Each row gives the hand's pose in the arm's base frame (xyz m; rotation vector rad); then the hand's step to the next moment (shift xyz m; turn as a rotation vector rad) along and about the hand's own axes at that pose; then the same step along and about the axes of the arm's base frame.
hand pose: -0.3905 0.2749 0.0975 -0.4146 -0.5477 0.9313
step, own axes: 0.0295 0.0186 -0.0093 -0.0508 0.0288 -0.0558
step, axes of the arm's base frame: 0.0079 0.0338 -0.0100 -0.0088 -0.0327 -0.0733
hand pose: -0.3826 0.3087 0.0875 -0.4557 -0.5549 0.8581
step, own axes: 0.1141 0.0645 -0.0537 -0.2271 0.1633 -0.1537
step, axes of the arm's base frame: 0.0567 0.1206 -0.0479 -0.1189 -0.1120 -0.2742
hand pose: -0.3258 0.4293 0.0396 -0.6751 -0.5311 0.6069
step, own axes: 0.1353 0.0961 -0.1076 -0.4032 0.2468 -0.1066
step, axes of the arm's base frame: 0.1300 0.1057 -0.1050 -0.3004 -0.1575 -0.3461
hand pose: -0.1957 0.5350 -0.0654 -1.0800 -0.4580 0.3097
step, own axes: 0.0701 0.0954 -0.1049 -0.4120 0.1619 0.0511
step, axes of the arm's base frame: 0.1113 -0.0066 -0.1122 -0.3854 -0.0774 -0.2099
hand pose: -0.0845 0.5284 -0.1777 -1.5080 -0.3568 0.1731
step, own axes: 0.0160 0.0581 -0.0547 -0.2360 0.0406 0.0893
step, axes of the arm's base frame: 0.0396 -0.0426 -0.0570 -0.2464 0.0089 -0.0671
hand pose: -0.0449 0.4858 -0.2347 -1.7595 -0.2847 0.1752
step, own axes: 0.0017 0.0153 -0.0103 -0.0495 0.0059 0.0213
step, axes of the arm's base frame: 0.0059 -0.0121 -0.0128 -0.0526 0.0048 -0.0121
